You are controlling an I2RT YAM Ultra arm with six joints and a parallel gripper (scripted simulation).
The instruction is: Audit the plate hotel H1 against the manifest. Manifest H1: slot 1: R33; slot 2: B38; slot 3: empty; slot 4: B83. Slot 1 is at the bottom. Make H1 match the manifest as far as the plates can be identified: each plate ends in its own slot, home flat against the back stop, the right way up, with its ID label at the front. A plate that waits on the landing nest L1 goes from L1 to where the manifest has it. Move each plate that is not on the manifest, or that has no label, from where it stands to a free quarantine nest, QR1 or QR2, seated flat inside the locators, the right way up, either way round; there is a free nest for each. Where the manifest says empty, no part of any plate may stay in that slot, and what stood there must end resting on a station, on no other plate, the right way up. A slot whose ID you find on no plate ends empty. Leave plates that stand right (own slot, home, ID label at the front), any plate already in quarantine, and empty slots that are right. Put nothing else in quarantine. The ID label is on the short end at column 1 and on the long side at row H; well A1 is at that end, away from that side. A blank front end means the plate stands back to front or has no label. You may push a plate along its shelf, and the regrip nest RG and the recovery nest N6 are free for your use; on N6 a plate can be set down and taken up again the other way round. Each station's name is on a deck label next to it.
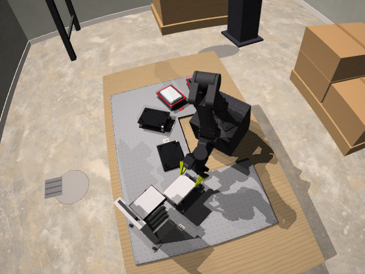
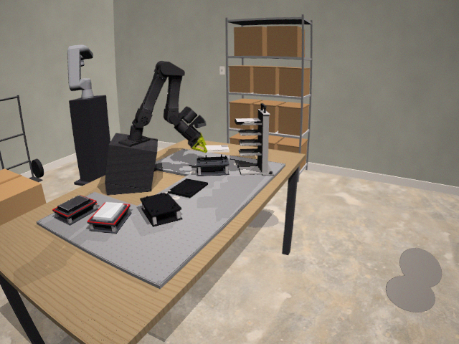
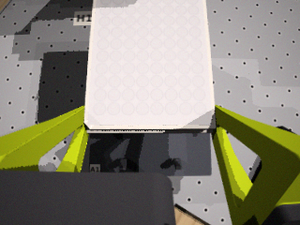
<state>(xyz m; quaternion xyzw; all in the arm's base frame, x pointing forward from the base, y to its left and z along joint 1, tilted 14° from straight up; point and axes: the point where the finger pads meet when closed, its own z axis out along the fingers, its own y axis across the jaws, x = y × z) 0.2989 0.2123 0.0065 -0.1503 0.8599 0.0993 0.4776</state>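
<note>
The regrip nest is 7 cm below my hand, 3 cm ahead of it and 1 cm to the left of it. From my hand the other things lie so: RG deck label 13 cm below, 7 cm behind, 3 cm to the right; hotel upright post 28 cm ahead, 11 cm to the left, 3 cm above; H1 deck label 15 cm to the left, 13 cm below, 12 cm ahead.
</note>
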